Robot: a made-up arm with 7 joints. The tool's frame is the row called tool. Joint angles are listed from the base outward. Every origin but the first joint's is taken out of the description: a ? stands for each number. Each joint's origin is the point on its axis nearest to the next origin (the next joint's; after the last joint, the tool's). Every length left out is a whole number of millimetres.
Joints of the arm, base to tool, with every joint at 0 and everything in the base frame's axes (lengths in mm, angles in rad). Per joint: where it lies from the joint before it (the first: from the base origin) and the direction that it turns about. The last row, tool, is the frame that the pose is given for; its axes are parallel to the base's.
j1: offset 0 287 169 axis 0 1 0
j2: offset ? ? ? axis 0 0 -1
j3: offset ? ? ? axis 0 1 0
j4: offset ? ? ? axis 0 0 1
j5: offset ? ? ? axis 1 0 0
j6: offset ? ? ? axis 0 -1 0
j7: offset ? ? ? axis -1 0 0
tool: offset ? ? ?
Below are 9 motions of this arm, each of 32 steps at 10 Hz.
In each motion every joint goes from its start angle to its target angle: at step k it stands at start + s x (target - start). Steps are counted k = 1, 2, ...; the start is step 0. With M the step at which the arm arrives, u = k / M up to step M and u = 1 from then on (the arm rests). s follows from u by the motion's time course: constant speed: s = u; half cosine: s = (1 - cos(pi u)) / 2; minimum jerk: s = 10 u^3 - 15 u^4 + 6 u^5.
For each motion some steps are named. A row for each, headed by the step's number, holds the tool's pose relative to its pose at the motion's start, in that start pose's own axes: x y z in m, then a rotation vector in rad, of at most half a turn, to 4 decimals.
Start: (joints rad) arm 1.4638 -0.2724 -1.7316 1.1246 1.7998 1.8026 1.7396
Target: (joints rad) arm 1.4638 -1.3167 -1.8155 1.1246 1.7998 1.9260 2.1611
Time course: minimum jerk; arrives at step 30
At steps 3, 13, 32:
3: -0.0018 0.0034 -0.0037 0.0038 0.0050 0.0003
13: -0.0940 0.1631 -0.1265 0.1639 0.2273 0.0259
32: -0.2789 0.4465 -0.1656 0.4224 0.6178 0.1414

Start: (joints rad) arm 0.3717 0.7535 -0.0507 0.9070 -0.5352 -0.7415 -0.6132
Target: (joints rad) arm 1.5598 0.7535 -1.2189 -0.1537 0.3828 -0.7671 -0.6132
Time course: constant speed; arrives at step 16
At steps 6, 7, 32:
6: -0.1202 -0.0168 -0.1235 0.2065 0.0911 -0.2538
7: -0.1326 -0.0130 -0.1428 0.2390 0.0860 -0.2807
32: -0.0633 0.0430 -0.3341 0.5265 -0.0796 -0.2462

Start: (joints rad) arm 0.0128 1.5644 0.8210 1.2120 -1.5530 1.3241 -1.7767
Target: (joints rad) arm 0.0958 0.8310 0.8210 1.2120 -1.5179 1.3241 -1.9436
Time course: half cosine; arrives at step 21
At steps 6, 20, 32:
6: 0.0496 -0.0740 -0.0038 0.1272 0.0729 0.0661
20: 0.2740 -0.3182 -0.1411 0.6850 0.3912 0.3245
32: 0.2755 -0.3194 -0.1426 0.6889 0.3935 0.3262

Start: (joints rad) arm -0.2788 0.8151 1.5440 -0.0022 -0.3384 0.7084 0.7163
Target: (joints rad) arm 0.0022 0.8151 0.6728 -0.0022 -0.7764 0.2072 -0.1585
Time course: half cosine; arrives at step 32
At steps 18, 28, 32:
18: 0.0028 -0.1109 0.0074 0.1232 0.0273 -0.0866
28: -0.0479 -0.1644 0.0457 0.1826 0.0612 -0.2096
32: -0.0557 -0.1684 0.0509 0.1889 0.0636 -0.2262

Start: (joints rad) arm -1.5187 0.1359 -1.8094 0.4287 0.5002 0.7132 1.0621
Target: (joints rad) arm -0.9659 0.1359 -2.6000 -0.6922 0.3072 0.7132 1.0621
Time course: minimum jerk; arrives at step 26
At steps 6, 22, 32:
6: -0.0391 -0.0116 0.0333 -0.0618 0.0038 -0.0698
22: -0.4130 0.0706 0.3931 -0.6281 0.1989 -0.8270
32: -0.4210 0.0785 0.4043 -0.6434 0.2110 -0.8514

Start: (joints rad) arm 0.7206 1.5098 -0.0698 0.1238 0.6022 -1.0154 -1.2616
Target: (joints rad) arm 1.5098 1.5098 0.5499 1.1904 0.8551 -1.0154 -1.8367
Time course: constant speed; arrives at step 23
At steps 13, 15, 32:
13: -0.3633 0.1054 -0.1344 0.1695 0.0563 -0.7477
15: -0.4135 0.1361 -0.1723 0.2312 0.0466 -0.8625
32: -0.5607 0.2970 -0.3578 0.5575 -0.0325 -1.2887

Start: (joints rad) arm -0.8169 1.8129 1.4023 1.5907 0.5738 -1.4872 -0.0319
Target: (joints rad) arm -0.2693 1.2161 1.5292 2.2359 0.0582 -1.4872 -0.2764
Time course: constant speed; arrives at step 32
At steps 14, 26, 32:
14: -0.1366 0.0770 0.0008 0.1469 0.2747 -0.1778
26: -0.1993 0.1245 0.0551 0.2359 0.4603 -0.2367
32: -0.2123 0.1344 0.0907 0.2693 0.5271 -0.2365

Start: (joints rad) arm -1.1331 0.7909 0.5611 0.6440 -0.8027 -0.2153 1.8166
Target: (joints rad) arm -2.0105 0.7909 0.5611 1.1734 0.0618 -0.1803 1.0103
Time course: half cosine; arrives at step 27
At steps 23, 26, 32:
23: -0.0471 0.2167 -0.3218 1.1536 -0.7262 -1.0355
26: -0.0297 0.2168 -0.3256 1.1788 -0.8043 -1.0646
32: -0.0285 0.2167 -0.3258 1.1804 -0.8097 -1.0664

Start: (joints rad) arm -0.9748 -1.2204 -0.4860 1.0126 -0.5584 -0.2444 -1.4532
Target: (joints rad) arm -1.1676 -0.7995 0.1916 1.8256 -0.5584 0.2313 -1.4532
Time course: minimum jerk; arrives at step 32
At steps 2, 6, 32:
2: 0.0003 0.0001 -0.0002 0.0003 0.0018 0.0007
6: 0.0072 0.0019 -0.0055 0.0077 0.0386 0.0158
32: 0.0605 0.1581 -0.3529 0.5222 0.4530 0.4563

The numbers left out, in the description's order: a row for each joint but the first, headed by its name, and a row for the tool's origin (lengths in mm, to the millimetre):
j2: 88 0 79
j3: 262 -378 0
j4: 58 0 -12
j5: 52 -1 0
j6: 0 -212 -110
j7: 17 0 -12
tool: 0 -400 58

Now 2 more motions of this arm.
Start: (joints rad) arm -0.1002 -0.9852 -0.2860 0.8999 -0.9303 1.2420 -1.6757
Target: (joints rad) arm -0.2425 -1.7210 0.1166 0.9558 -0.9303 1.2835 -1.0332
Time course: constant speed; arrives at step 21
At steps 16, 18, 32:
16: 0.3176 -0.3510 -0.0944 0.0670 -0.0820 0.3993
18: 0.3630 -0.3832 -0.1204 0.0839 -0.0967 0.4386
32: 0.4318 -0.4254 -0.1648 0.1125 -0.1194 0.4927

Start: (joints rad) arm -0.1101 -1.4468 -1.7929 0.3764 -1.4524 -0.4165 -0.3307
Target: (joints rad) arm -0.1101 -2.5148 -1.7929 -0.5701 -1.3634 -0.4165 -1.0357
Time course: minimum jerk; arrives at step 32
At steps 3, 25, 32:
3: -0.0022 0.0025 -0.0075 0.0134 0.0075 -0.0029
25: -0.5296 0.8451 -0.2677 1.6135 1.1058 -0.3818
32: -0.5710 0.9075 -0.2075 1.7140 1.2156 -0.4139

